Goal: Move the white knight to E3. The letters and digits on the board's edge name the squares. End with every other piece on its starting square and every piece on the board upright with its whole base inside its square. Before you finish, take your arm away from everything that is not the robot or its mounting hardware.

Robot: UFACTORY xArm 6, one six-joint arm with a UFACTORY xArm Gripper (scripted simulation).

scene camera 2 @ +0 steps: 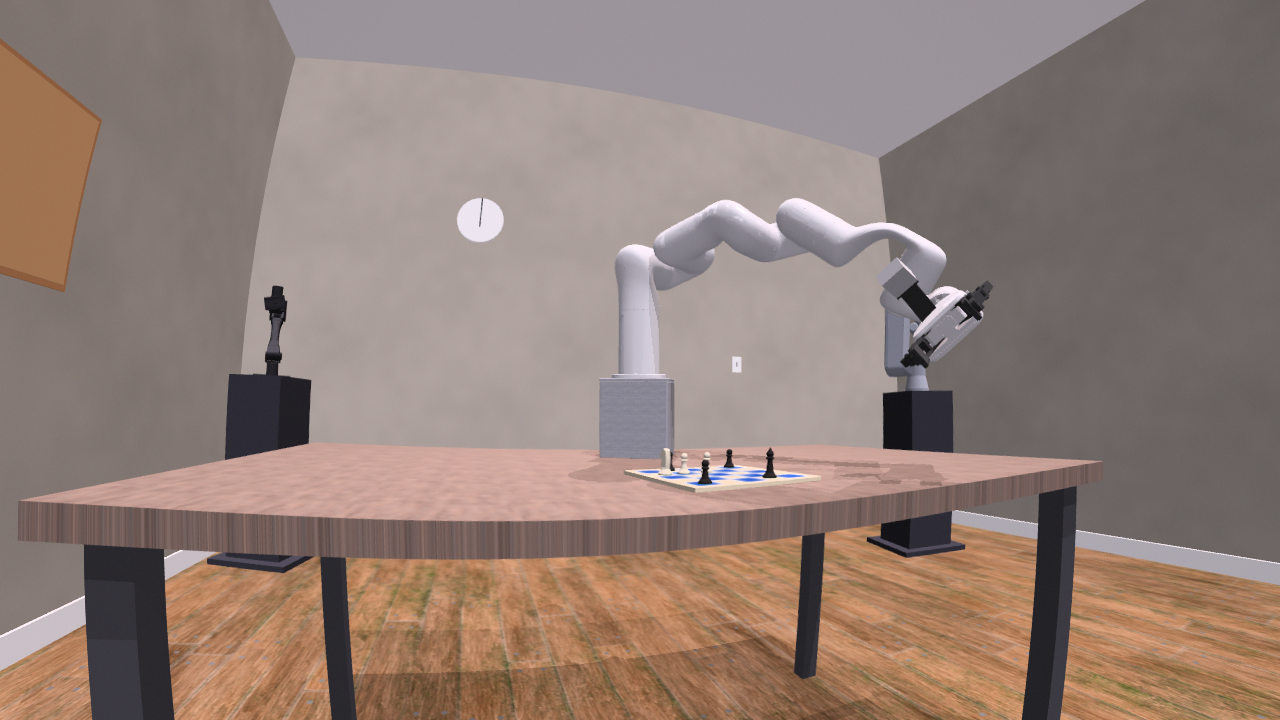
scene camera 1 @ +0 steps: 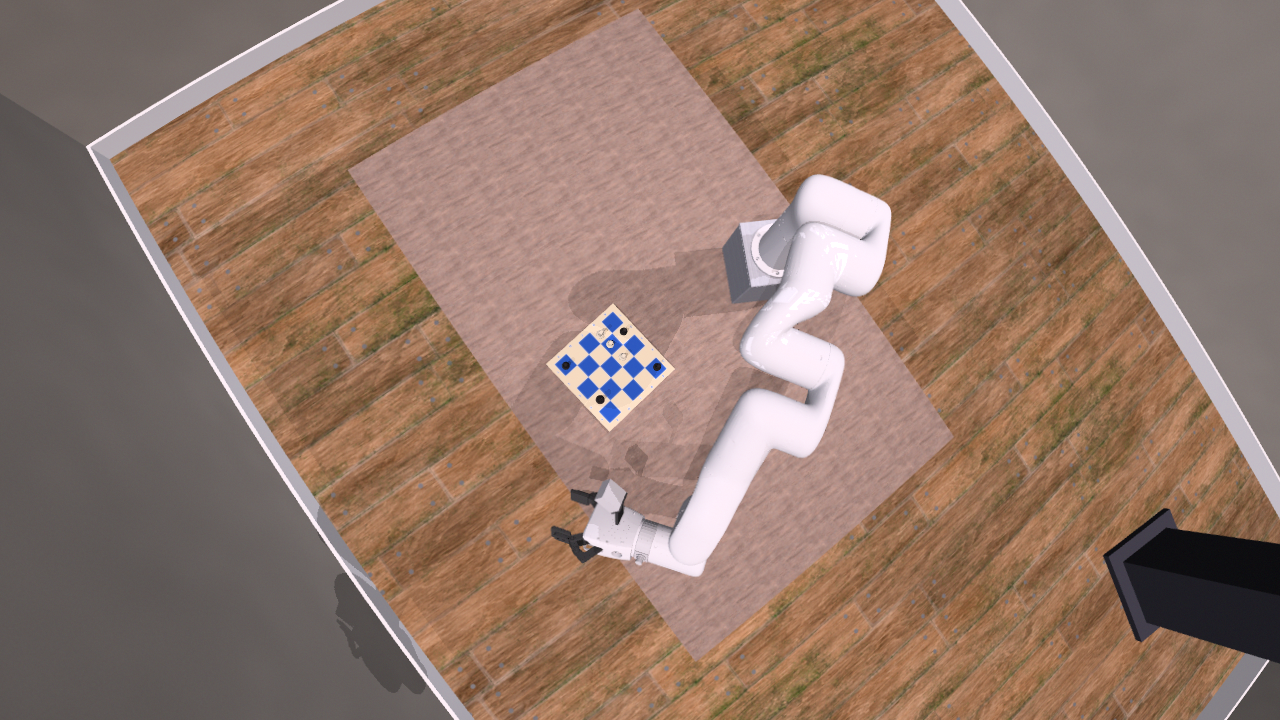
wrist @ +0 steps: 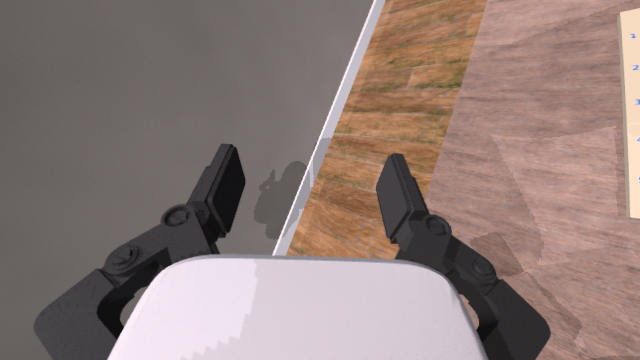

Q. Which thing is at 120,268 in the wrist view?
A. The gripper.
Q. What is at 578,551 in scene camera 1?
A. The gripper.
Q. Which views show the gripper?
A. Scene camera 2, scene camera 1 and the wrist view: all of them.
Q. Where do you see a blue-and-cream chessboard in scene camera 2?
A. At 740,477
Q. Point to a blue-and-cream chessboard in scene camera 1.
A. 595,369
